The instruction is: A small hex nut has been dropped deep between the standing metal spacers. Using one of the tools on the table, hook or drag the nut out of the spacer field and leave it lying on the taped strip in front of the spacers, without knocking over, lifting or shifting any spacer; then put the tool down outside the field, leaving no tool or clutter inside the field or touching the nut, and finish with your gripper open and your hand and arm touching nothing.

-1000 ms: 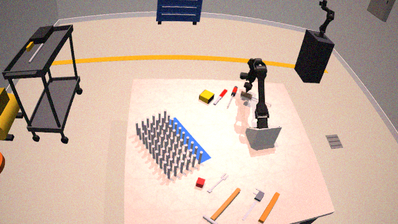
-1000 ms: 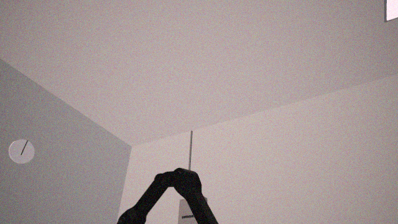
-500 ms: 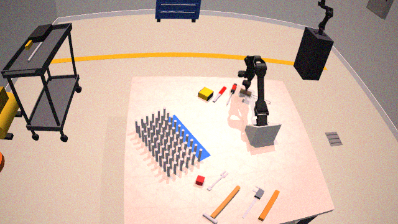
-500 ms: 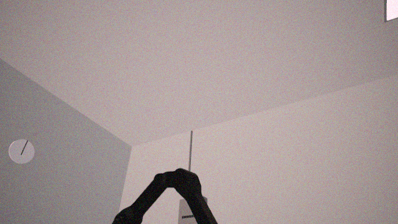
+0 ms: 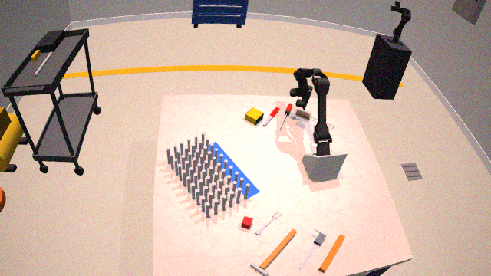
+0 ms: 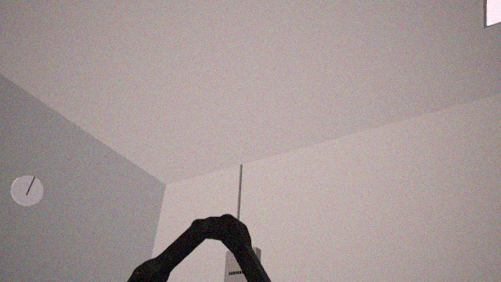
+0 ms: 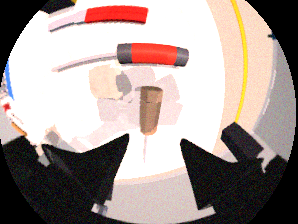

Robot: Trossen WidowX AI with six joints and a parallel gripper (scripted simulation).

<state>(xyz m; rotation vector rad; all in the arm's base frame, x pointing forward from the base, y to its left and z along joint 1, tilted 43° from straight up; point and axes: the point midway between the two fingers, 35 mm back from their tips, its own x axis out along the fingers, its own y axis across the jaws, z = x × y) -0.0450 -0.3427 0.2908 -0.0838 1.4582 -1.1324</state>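
Right now the brown-handled screwdriver is 90 mm behind my gripper tip, 60 mm to the left of it and 70 mm below it. Round my gripper tip: blue taped strip: 510 mm ahead, 380 mm to the left, 80 mm below; then yellow block: 320 mm ahead, 10 mm to the left, 60 mm below; then fork-ended tool: 390 mm ahead, 730 mm to the left, 80 mm below.
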